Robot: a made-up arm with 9 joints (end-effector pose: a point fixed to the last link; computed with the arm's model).
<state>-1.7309 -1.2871 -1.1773 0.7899 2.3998 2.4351 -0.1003 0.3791 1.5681</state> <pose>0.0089 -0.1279 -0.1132 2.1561 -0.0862 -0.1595</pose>
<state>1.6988 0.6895 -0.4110 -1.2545 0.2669 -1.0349 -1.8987 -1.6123 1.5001</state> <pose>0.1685 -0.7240 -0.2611 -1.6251 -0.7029 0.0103</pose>
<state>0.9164 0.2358 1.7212 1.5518 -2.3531 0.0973 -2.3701 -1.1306 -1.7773</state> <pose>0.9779 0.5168 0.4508 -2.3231 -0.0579 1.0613</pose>
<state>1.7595 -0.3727 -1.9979 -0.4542 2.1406 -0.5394 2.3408 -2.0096 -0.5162</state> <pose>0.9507 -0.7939 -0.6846 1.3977 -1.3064 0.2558</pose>
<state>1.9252 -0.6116 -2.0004 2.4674 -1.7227 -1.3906 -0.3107 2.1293 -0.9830</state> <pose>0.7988 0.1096 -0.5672 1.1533 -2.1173 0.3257</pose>
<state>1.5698 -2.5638 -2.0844 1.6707 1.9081 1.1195 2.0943 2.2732 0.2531</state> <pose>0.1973 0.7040 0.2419 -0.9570 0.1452 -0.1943</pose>
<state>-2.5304 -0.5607 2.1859 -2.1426 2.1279 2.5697 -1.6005 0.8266 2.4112</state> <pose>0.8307 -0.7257 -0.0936 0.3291 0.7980 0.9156</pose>
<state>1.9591 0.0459 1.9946 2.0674 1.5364 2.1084 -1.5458 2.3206 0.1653</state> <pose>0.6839 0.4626 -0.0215 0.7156 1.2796 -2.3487</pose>
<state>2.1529 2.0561 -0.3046 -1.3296 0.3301 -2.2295 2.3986 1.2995 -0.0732</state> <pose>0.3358 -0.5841 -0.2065 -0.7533 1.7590 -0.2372</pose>
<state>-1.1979 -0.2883 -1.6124 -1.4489 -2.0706 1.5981 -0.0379 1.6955 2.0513</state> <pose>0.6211 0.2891 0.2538 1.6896 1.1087 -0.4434</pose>
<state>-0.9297 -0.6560 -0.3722 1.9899 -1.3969 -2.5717 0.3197 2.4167 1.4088</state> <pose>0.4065 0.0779 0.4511 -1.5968 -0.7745 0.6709</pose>
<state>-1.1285 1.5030 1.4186 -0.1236 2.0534 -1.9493 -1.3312 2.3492 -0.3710</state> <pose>0.6340 -0.1032 -0.0448 -2.1172 1.0301 -0.1292</pose>
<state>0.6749 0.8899 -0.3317 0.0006 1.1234 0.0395 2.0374 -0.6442 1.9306</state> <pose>-0.2230 0.7047 -0.3992 -0.6362 -0.0981 -1.9990</pose>
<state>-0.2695 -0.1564 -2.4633 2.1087 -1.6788 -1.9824 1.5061 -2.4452 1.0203</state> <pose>0.3972 -0.1075 0.3065 -0.0404 0.5268 1.4044</pose>
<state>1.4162 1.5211 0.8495 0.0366 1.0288 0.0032 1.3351 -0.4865 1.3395</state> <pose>-0.2046 0.4579 -0.0165 -2.2500 -0.8131 -1.7032</pose>
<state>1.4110 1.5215 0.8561 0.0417 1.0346 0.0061 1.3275 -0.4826 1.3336</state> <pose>-0.2013 0.4570 -0.0079 -2.2635 -0.8117 -1.6926</pose>
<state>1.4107 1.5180 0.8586 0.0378 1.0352 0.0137 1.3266 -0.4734 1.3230</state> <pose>-0.2008 0.4556 -0.0117 -2.2824 -0.8247 -1.6983</pose>
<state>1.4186 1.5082 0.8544 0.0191 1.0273 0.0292 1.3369 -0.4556 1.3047</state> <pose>-0.2049 0.4527 -0.0354 -2.3101 -0.8611 -1.7315</pose>
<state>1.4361 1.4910 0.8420 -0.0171 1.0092 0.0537 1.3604 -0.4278 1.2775</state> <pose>-0.2134 0.4453 -0.0826 -2.3437 -0.9265 -1.7987</pose>
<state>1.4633 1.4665 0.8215 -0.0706 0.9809 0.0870 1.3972 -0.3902 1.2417</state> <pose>-0.2239 0.4278 -0.1516 2.2744 0.9792 1.8206</pose>
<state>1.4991 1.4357 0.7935 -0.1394 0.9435 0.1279 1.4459 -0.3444 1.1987</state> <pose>-0.2326 0.3941 -0.2371 2.1010 1.0089 1.7903</pose>
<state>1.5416 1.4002 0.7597 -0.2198 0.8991 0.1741 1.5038 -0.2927 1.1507</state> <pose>-0.2354 0.3396 -0.3294 1.9039 1.0407 1.7630</pose>
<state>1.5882 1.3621 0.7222 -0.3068 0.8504 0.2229 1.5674 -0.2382 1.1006</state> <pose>-0.2294 0.2651 -0.4169 1.6980 1.0727 1.7415</pose>
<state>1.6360 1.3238 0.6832 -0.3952 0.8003 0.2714 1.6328 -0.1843 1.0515</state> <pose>-0.2138 0.1763 -0.4898 1.4980 1.1047 1.7276</pose>
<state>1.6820 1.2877 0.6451 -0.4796 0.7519 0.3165 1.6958 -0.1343 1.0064</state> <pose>-0.1904 0.0831 -0.5427 1.3169 1.1371 1.7214</pose>
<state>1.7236 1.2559 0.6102 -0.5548 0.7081 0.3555 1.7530 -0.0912 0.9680</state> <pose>-0.1629 -0.0038 -0.5758 1.1647 1.1692 1.7220</pose>
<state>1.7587 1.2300 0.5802 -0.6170 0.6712 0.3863 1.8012 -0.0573 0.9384</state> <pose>-0.1357 -0.0765 -0.5932 1.0461 1.2005 1.7274</pose>
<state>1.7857 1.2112 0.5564 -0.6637 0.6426 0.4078 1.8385 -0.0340 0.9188</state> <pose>-0.1126 -0.1304 -0.6011 0.9626 1.2290 1.7365</pose>
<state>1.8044 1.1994 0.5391 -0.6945 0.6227 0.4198 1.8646 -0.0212 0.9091</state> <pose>-0.0961 -0.1652 -0.6047 0.9113 1.2534 1.7476</pose>
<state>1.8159 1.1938 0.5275 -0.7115 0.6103 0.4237 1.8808 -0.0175 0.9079</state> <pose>-0.0861 -0.1840 -0.6074 0.8857 1.2732 1.7602</pose>
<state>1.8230 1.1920 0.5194 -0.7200 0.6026 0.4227 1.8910 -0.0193 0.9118</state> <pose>-0.0806 -0.1932 -0.6101 0.8754 1.2897 1.7735</pose>
